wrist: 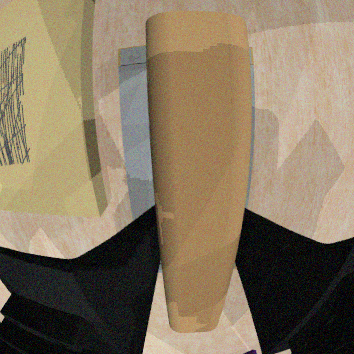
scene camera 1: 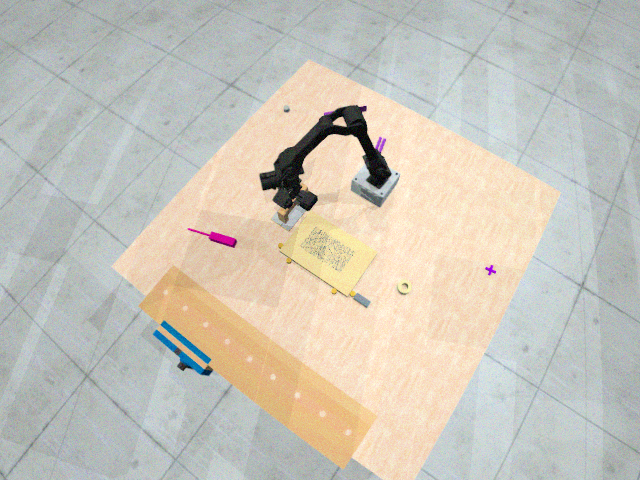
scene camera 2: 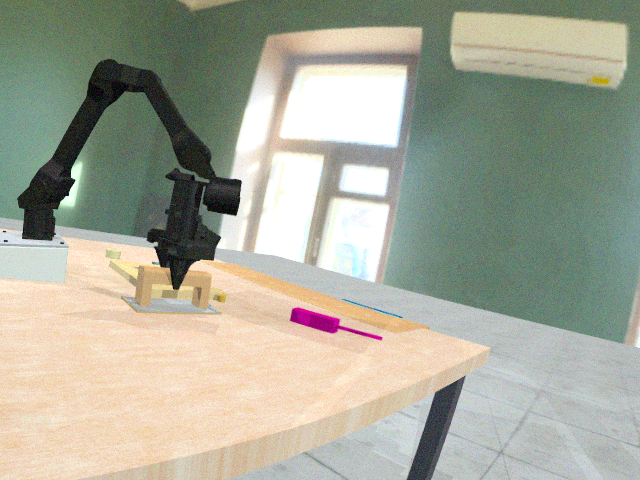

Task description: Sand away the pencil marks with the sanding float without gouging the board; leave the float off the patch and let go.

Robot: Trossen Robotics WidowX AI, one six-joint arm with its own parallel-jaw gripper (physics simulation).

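Places are measured from the arm's base along level axes (x ahead, y left, z up), in millimetres.
Pixels of known places: gripper, fingertip midpoint: [wrist: 193, 210] [scene camera 1: 294, 202] [scene camera 2: 171, 287]; arm's base, origin of the base link: [scene camera 1: 377, 179] [scene camera 2: 36, 237].
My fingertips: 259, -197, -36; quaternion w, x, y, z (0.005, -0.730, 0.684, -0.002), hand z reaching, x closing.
Ahead of a thing's pixels: the offset from my fingertips to its top centre, as dx, dy, dz. "*": to the spot under its first point.
The sanding float {+5, +0, +36} [scene camera 1: 283, 215] [scene camera 2: 199, 279] [wrist: 200, 140] has a tan bridge-shaped handle over a flat grey base plate and sits flat on the table. My gripper [scene camera 1: 295, 199] [scene camera 2: 176, 284] [wrist: 193, 210] is shut on the handle, with one black finger against each side. In the wrist view the handle hides much of the base plate. The pale yellow board [scene camera 1: 363, 258] [scene camera 2: 123, 270] [wrist: 55, 192] lies beside the float, a narrow gap away. Its dense dark pencil marks {* +62, +217, -21} [scene camera 1: 328, 249] [wrist: 11, 105] cover a patch in its middle.
Small orange pegs [scene camera 1: 288, 260] [scene camera 2: 221, 298] stand at the board's edge, with a grey block {+133, +425, -25} [scene camera 1: 361, 299] near one corner. A magenta screwdriver {+298, -164, -11} [scene camera 1: 223, 239] [scene camera 2: 314, 320], a yellow ring {+4, +515, -14} [scene camera 1: 404, 286] [scene camera 2: 113, 254] and a purple cross {* -253, +734, -34} [scene camera 1: 490, 270] lie on the table. An orange dotted strip [scene camera 1: 258, 367] runs along one edge.
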